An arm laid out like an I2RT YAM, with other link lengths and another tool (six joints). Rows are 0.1 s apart.
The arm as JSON. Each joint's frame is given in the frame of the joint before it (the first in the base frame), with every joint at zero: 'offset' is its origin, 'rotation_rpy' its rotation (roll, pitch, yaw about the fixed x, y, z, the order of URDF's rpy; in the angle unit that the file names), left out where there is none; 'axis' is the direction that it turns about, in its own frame. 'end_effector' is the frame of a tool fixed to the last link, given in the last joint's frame.
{
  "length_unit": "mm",
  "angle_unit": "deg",
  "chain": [
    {
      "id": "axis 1",
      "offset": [
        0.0,
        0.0,
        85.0
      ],
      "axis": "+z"
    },
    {
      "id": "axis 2",
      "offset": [
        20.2,
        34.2,
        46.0
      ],
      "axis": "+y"
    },
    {
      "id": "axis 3",
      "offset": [
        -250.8,
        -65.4,
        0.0
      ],
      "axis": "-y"
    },
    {
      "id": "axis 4",
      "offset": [
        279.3,
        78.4,
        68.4
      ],
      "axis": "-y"
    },
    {
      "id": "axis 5",
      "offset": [
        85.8,
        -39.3,
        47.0
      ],
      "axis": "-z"
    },
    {
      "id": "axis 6",
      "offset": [
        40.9,
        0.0,
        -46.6
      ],
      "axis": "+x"
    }
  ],
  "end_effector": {
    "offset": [
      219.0,
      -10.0,
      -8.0
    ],
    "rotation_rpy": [
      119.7,
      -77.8,
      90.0
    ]
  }
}
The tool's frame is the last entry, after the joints.
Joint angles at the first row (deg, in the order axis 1, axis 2, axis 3, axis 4, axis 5, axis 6):
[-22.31, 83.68, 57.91, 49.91, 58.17, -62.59]
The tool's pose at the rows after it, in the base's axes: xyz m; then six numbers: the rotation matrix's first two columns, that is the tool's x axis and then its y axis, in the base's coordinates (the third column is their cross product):
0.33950, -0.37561, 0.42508, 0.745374, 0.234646, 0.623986, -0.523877, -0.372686, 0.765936
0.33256, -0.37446, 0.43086, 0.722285, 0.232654, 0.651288, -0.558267, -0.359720, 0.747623
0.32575, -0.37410, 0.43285, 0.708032, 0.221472, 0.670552, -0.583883, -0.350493, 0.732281
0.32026, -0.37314, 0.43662, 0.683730, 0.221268, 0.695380, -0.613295, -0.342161, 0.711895
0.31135, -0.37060, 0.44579, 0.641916, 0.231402, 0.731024, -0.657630, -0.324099, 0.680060
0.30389, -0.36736, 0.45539, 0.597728, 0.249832, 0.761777, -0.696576, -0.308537, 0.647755
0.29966, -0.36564, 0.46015, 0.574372, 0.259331, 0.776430, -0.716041, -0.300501, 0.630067
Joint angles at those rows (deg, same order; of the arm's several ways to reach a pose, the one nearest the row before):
[-22.02, 83.68, 57.91, 54.17, 59.00, -62.61]
[-22.02, 83.68, 57.91, 56.49, 59.72, -62.59]
[-22.02, 83.68, 57.91, 57.91, 60.80, -62.57]
[-22.02, 83.68, 57.91, 59.68, 61.36, -62.15]
[-22.04, 83.68, 57.91, 63.35, 61.78, -62.17]
[-22.02, 83.68, 57.91, 67.00, 61.76, -62.17]
[-22.02, 83.68, 57.91, 68.91, 61.76, -62.20]

